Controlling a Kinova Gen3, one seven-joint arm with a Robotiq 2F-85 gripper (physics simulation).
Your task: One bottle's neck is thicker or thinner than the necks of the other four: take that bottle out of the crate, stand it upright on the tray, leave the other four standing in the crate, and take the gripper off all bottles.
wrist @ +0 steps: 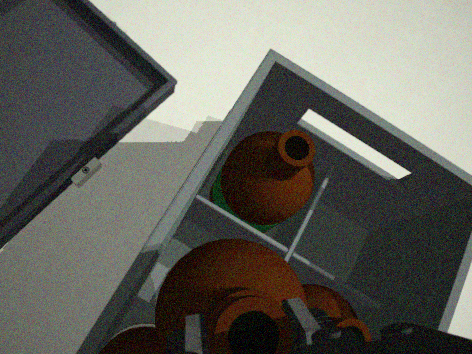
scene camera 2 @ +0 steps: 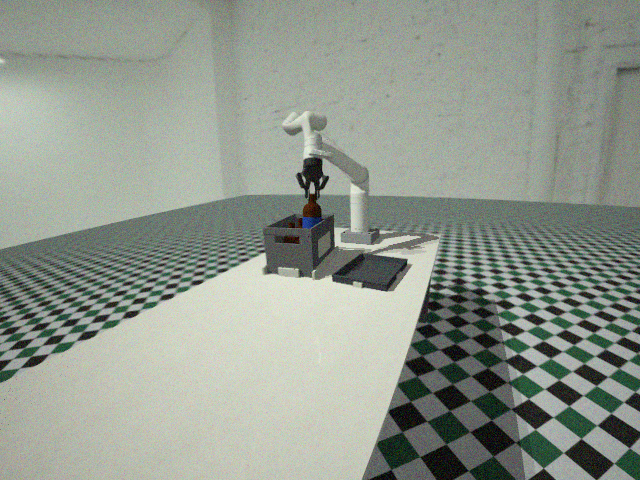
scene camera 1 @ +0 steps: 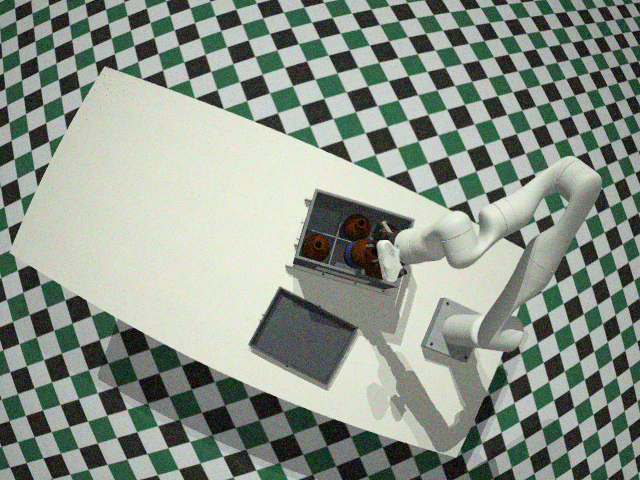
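Seen in the pictures: gripper, fingertip midpoint: point(wrist: 246, 331) point(scene camera 2: 312, 199) point(scene camera 1: 371, 252); arm's base, origin of the base link: point(scene camera 2: 359, 231) point(scene camera 1: 455, 329).
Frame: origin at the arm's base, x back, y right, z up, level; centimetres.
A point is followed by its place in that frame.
Note:
My gripper point(scene camera 2: 312, 191) {y 12.6, x -34.5, z 20.5 cm} point(wrist: 246, 331) {y 12.6, x -34.5, z 20.5 cm} is shut on the neck of a brown bottle with a blue label point(scene camera 1: 357, 252) {y 12.0, x -37.6, z 18.6 cm} point(scene camera 2: 311, 212) {y 11.7, x -38.6, z 16.3 cm} point(wrist: 224, 274) {y 11.1, x -36.2, z 19.2 cm}. The bottle hangs upright, lifted partly out of the grey crate point(scene camera 1: 308, 230) {y 16.6, x -49.9, z 4.2 cm} point(scene camera 2: 290, 252) {y 15.9, x -51.4, z 4.3 cm} point(wrist: 224, 140) {y 8.0, x -44.1, z 13.0 cm}, its blue band just above the rim. In the overhead view the wrist hides the fingers. Other brown bottles stand in the crate's cells: one at the left point(scene camera 1: 316, 247) {y 11.6, x -47.1, z 11.8 cm}, one at the back point(scene camera 1: 356, 227) {y 19.8, x -38.1, z 9.5 cm}, and one with a green label in the wrist view point(wrist: 266, 179) {y 12.0, x -45.2, z 8.1 cm}. The flat grey tray point(scene camera 1: 304, 338) {y -12.3, x -43.1, z -4.0 cm} point(scene camera 2: 370, 271) {y -11.2, x -43.6, z -4.0 cm} point(wrist: 101, 91) {y -5.8, x -49.3, z -4.0 cm} lies empty beside the crate.
The crate and tray sit on a long white table point(scene camera 1: 175, 200) {y 16.6, x -90.9, z -4.5 cm} point(scene camera 2: 270, 371) {y 0.8, x -99.3, z -4.5 cm}. The arm's base plate point(scene camera 1: 444, 329) {y -0.7, x -4.4, z 1.9 cm} point(scene camera 2: 360, 235) {y -1.6, x -7.6, z -0.3 cm} is bolted to the table behind the crate. A checkered floor surrounds the table.

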